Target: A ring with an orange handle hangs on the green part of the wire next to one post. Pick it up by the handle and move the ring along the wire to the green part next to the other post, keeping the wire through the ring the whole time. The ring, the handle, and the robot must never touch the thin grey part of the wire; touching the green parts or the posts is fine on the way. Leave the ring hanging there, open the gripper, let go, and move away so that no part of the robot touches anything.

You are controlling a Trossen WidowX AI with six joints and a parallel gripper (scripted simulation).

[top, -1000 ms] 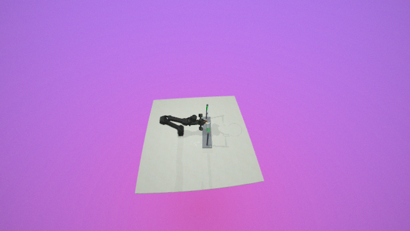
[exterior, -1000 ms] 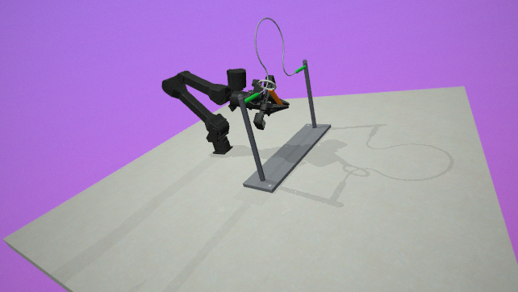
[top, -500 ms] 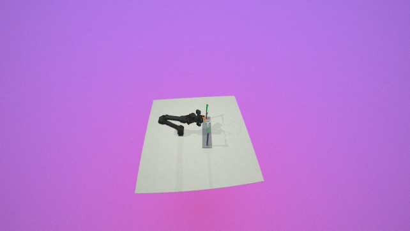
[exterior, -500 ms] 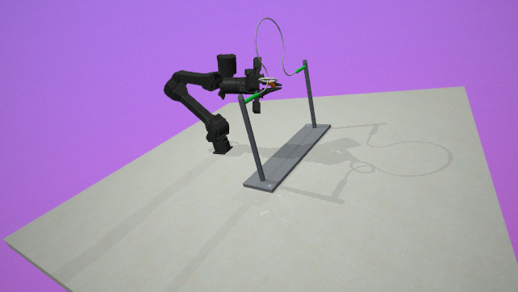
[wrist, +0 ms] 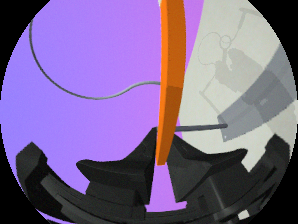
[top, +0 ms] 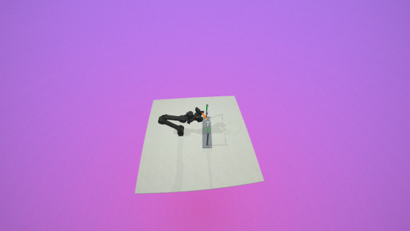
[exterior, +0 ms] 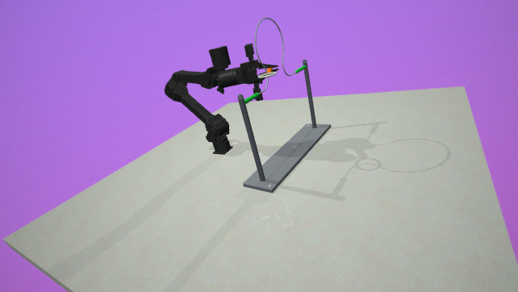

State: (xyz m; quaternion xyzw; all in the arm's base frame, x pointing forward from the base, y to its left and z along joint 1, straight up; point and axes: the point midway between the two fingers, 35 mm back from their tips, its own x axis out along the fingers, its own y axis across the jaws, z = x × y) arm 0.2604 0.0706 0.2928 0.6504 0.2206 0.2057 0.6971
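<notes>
Right now the ring with orange handle is 90 mm to the right of my gripper tip and 10 mm ahead of it.
</notes>
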